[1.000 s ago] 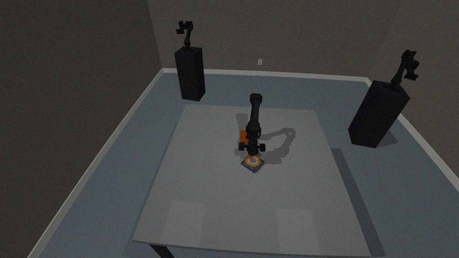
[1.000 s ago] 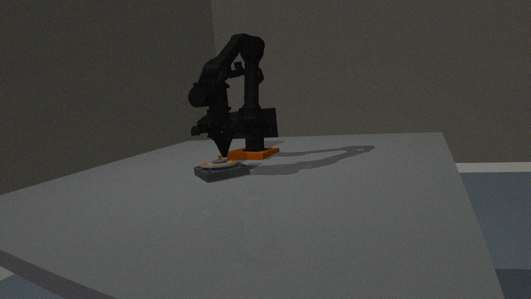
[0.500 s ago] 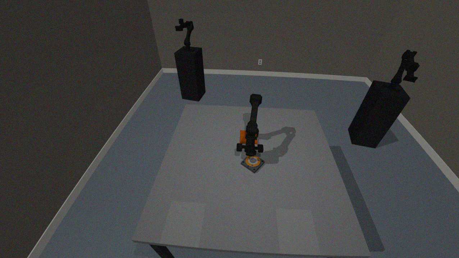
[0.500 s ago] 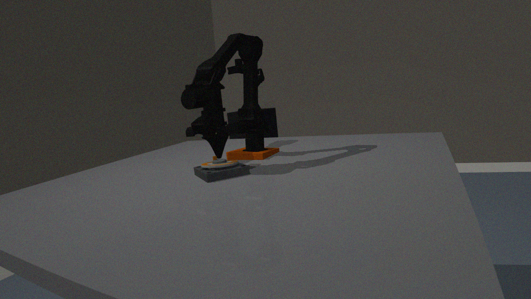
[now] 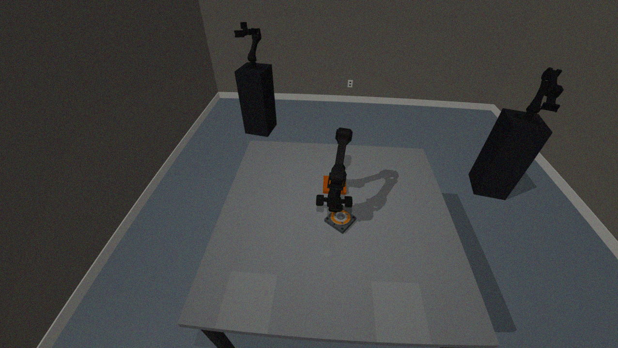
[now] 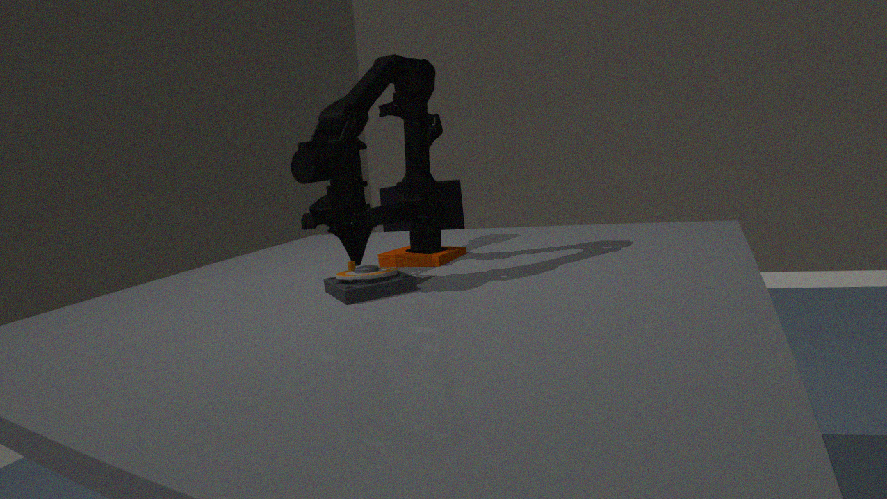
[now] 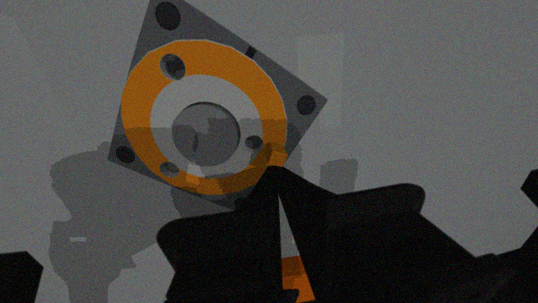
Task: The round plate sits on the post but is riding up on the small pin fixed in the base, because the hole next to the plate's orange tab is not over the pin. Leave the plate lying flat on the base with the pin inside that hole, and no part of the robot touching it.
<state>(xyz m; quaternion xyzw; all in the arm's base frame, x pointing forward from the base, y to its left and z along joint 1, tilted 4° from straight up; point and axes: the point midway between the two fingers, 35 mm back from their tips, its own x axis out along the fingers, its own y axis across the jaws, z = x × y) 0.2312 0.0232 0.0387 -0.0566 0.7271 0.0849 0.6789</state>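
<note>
Right now my gripper tip is 5 cm to the right of the base, 2 cm short of it and 1 cm above it.
</note>
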